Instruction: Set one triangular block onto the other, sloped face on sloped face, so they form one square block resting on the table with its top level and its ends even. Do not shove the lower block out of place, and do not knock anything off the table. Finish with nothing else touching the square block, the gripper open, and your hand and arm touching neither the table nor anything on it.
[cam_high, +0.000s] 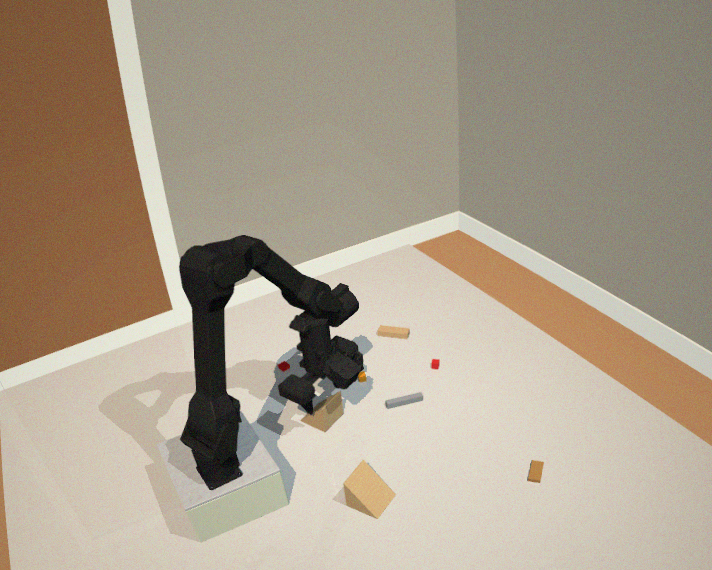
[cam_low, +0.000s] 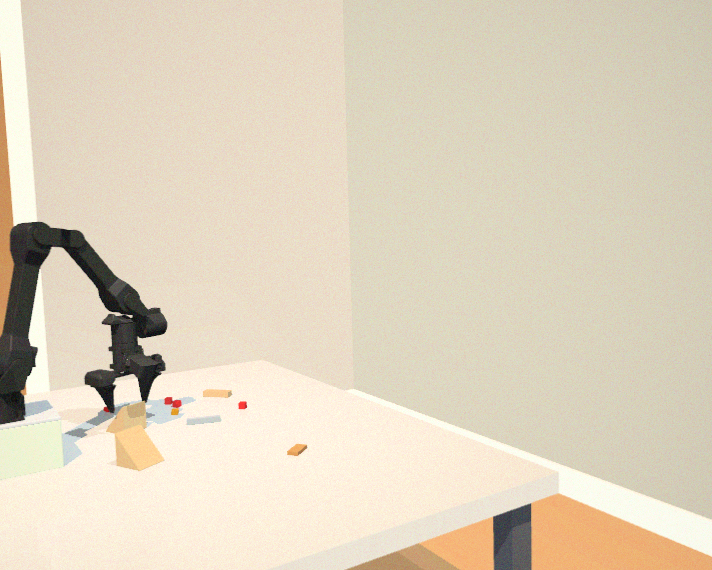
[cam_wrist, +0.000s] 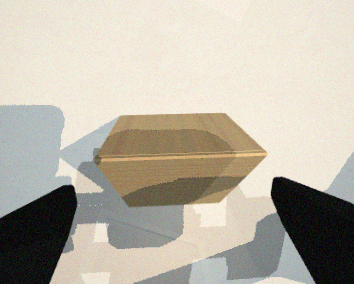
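The tan triangular block is 40 mm below my gripper tip and 10 mm to the right of it. Also, from my gripper tip: grey bar: 160 mm ahead, 60 mm to the right, 50 mm below; orange cube: 130 mm ahead, 60 mm to the left, 50 mm below; tan bar: 290 mm ahead, 140 mm to the left, 50 mm below.
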